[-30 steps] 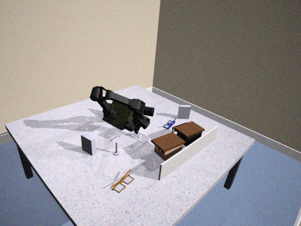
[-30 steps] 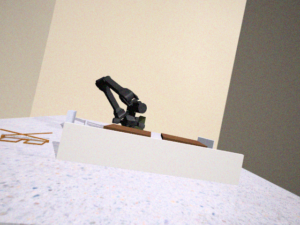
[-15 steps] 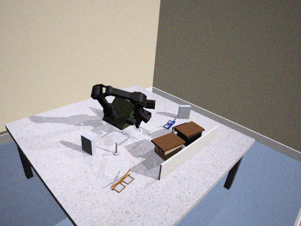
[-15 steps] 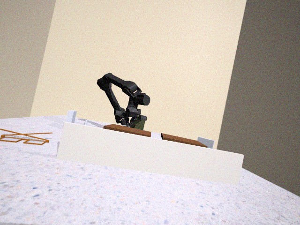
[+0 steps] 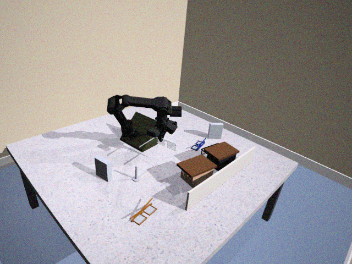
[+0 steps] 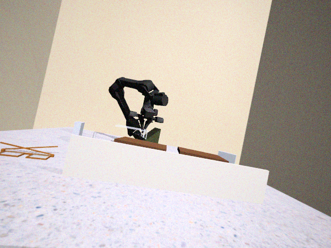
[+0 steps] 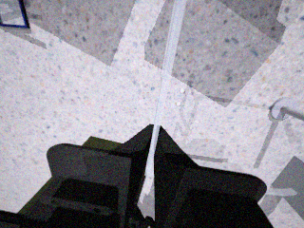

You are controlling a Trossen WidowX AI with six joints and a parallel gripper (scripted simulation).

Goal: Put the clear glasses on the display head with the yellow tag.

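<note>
The skin-coloured head is 240 mm ahead of my gripper tip, 70 mm below it and 30 mm to the left of it. From my gripper tip the other things lie so: metal stand post (210 mm to the right, 100 mm below, 80 mm ahead); white wall (360 mm ahead, 150 mm to the left, 70 mm below); dark head (250 mm to the left, 220 mm ahead, 70 mm below).
</note>
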